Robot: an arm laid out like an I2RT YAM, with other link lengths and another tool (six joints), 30 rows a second.
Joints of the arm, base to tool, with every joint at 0 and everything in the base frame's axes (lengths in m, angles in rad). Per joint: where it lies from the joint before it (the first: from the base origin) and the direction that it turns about. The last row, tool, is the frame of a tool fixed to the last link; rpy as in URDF.
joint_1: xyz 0 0 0.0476 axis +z
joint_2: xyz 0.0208 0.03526 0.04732 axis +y
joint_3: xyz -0.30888 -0.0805 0 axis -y
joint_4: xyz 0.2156 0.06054 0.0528 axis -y
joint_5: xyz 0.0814 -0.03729 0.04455 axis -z
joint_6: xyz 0.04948 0 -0.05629 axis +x
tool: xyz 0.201 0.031 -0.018 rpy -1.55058 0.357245 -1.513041
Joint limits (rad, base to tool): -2.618..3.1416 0..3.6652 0..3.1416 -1.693..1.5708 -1.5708..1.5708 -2.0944..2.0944
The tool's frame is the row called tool.
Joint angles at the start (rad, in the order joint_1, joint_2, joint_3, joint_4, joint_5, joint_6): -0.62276, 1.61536, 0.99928, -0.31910, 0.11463, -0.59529
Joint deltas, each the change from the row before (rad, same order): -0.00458, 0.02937, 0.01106, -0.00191, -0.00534, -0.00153; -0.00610, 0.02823, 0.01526, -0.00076, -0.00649, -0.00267; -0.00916, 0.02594, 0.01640, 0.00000, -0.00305, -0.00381; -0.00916, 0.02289, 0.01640, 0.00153, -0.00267, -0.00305; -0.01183, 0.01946, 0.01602, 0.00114, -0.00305, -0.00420; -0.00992, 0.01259, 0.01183, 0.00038, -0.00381, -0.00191; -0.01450, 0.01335, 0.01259, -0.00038, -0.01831, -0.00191; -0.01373, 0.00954, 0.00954, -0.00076, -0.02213, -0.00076; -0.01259, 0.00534, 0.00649, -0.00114, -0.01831, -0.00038
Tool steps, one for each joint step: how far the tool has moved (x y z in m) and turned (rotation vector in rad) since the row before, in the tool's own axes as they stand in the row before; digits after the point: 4 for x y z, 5 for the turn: -0.0006, 0.0032, 0.0070, -0.01928, -0.00742, 0.00094; 0.0004, 0.0006, 0.0065, -0.01299, -0.00629, 0.00156; 0.0030, -0.0001, 0.0059, -0.01030, -0.00044, 0.00332; 0.0034, -0.0014, 0.0052, -0.00588, 0.00096, 0.00436; 0.0047, -0.0016, 0.0043, -0.00370, 0.00258, 0.00560; 0.0037, -0.0014, 0.0027, -0.00118, 0.00133, 0.00637; 0.0021, -0.0016, 0.0028, 0.00110, -0.01052, 0.01001; 0.0008, -0.0014, 0.0019, 0.00287, -0.01446, 0.01050; 0.0012, -0.0009, 0.0008, 0.00304, -0.01111, 0.00998
